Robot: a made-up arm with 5 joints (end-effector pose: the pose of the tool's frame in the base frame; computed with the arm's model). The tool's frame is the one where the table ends.
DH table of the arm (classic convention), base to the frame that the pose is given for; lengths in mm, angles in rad. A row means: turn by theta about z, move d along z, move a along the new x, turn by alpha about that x. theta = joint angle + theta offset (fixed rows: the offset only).
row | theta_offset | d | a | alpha
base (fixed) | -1.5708 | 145 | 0 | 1.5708
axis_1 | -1.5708 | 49 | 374 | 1.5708
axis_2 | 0 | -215 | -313 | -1.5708
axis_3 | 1.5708 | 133 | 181 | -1.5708
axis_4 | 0 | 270 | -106 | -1.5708
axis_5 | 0 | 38 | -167 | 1.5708
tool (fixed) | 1.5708 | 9 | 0 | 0
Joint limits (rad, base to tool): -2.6..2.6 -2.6..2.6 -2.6..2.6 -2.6..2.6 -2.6..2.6
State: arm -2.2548 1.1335 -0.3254 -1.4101 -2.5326
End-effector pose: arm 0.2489 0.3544 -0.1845 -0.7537 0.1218 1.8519
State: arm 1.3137 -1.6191 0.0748 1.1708 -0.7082
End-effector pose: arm -0.5168 -0.7758 0.2050 2.2107 1.3913 -1.5821
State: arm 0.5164 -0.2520 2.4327 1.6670 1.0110
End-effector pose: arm -0.3870 -0.0206 -0.2525 -1.3717 1.4649 -0.8067
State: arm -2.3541 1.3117 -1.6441 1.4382 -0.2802
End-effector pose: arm 0.0321 0.2703 -0.2053 -2.6182 0.0984 0.1711
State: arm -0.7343 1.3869 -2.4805 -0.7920 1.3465
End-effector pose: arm -0.1493 -0.0353 -0.4012 -0.7135 -0.6087 1.8431
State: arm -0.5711 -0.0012 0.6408 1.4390 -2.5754
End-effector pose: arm -0.1478 -0.2827 0.1600 -2.0560 -1.7641 0.5795
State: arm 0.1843 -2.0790 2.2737 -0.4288 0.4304
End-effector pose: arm -0.1067 -0.0451 -0.2514 -1.0845 -2.0128 -1.8913
